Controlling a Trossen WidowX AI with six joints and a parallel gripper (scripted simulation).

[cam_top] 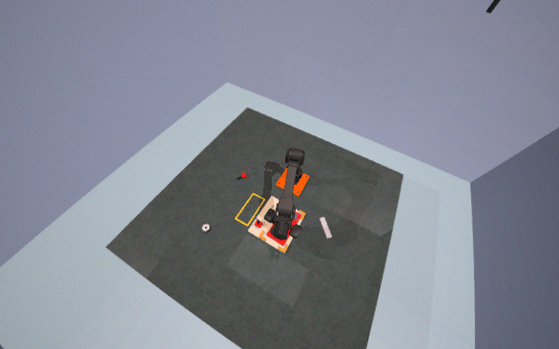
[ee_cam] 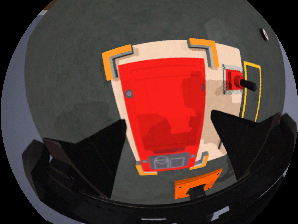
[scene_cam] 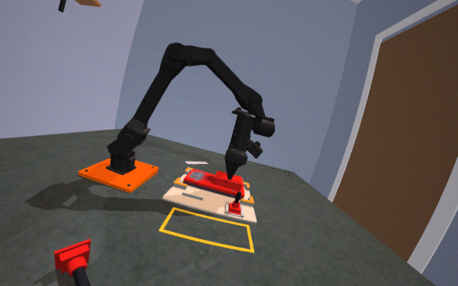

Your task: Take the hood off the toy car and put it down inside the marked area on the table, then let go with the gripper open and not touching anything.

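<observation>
Right now the hood is 2 cm below my gripper tip. Also, from my gripper tip: white wheel: 21 cm ahead, 34 cm to the right, 5 cm below; then white strip: 17 cm behind, 20 cm to the left, 6 cm below.
</observation>
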